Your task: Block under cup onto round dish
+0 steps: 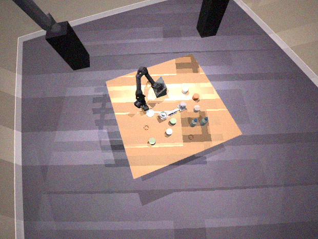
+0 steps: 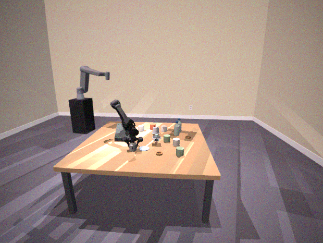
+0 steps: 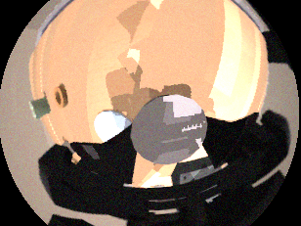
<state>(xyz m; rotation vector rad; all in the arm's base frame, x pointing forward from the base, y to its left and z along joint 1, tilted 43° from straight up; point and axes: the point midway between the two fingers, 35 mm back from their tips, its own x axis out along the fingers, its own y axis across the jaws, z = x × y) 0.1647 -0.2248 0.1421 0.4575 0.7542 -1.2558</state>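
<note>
My gripper tip is 18 cm short of the block, 20 cm to the right of it and 6 cm below it. Also, from my gripper tip: small balance: 15 cm ahead, 32 cm to the left, 1 cm above; round pale dish: 9 cm ahead, 5 cm to the left, 2 cm below; orange cup: 4 cm ahead, 64 cm to the left, 1 cm above.
</note>
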